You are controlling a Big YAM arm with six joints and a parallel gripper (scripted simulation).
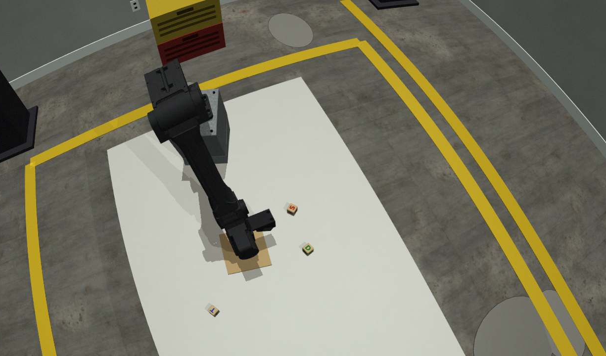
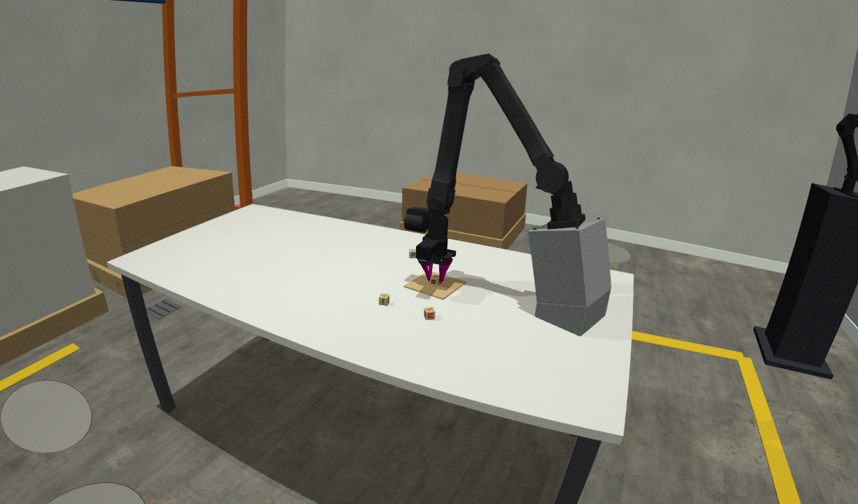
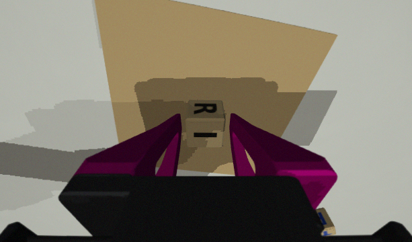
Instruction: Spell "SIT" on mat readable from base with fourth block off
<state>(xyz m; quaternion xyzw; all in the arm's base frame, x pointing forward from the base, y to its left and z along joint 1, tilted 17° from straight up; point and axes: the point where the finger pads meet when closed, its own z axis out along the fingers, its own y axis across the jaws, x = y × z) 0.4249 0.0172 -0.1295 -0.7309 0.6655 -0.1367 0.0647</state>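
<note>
The I block lies right at my hand. Also, from my hand: S block 80 mm behind, 190 mm to the left, 10 mm below; D block 70 mm ahead, 180 mm to the left, 10 mm below; tan mat 20 mm below.
</note>
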